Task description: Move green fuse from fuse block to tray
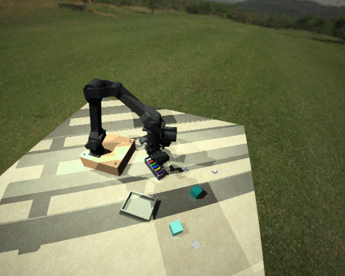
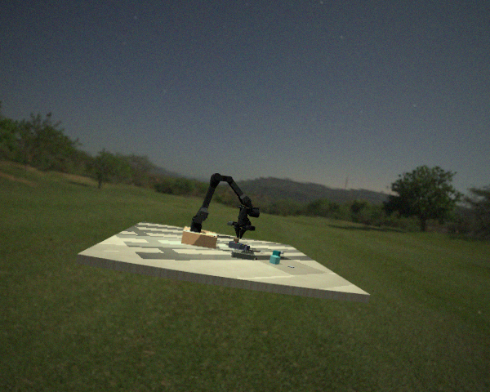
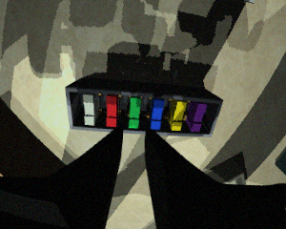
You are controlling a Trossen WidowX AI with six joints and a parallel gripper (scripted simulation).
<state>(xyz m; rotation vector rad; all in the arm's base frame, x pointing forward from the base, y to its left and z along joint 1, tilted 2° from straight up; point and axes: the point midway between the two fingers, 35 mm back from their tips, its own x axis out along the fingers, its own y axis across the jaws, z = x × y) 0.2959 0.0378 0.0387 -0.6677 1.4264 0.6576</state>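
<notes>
The green fuse is 50 mm below my gripper tip. Round my gripper tip: tray (230 mm to the right, 70 mm below).
</notes>
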